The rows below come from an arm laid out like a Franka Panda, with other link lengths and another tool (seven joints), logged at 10 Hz.
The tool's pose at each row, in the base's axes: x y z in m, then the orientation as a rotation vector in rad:
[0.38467 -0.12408 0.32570 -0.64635 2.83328 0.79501]
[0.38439 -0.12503 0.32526 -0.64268 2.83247 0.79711]
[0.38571 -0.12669 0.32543 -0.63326 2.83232 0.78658]
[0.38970 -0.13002 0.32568 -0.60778 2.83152 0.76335]
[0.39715 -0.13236 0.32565 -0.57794 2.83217 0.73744]
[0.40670 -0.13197 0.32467 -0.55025 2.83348 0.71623]
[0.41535 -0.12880 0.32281 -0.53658 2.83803 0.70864]
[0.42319 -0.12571 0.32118 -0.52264 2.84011 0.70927]
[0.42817 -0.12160 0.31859 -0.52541 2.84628 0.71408]
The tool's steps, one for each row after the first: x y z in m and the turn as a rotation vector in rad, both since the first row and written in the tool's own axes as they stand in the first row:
[0.00070 -0.00081 -0.00012 -0.00109 -0.00187 0.00201]
[0.00009 -0.00259 -0.00112 0.00685 -0.00644 0.00617]
[-0.00234 -0.00677 -0.00304 0.02481 -0.01846 0.01797]
[-0.00817 -0.01183 -0.00418 0.04496 -0.03061 0.03277]
[-0.01668 -0.01615 -0.00306 0.06173 -0.04067 0.04726]
[-0.02520 -0.01835 0.00025 0.06790 -0.04178 0.05620]
[-0.03302 -0.02015 0.00331 0.06855 -0.04455 0.06522]
[-0.03840 -0.02036 0.00771 0.06482 -0.03769 0.06630]

